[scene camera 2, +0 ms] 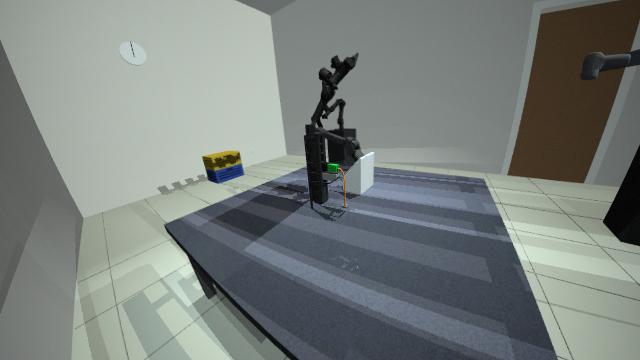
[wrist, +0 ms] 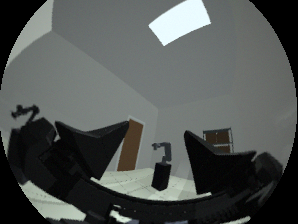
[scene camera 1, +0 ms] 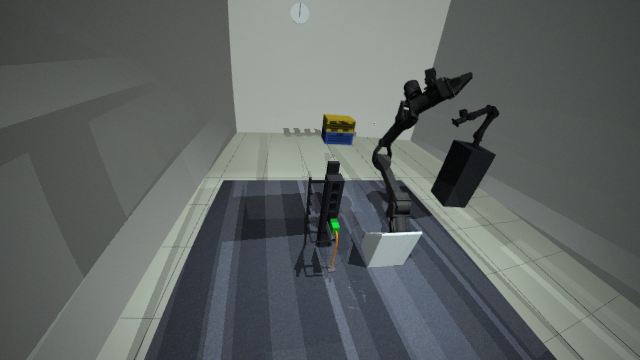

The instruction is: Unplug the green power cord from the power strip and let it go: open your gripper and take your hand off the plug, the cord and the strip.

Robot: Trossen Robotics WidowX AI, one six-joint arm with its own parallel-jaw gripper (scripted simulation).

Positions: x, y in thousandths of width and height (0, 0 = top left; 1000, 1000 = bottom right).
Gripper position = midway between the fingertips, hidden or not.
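In scene camera 1 the gripper (scene camera 1: 738, 207) is open and holds nothing. The wrist view shows the gripper (wrist: 529, 578) too.
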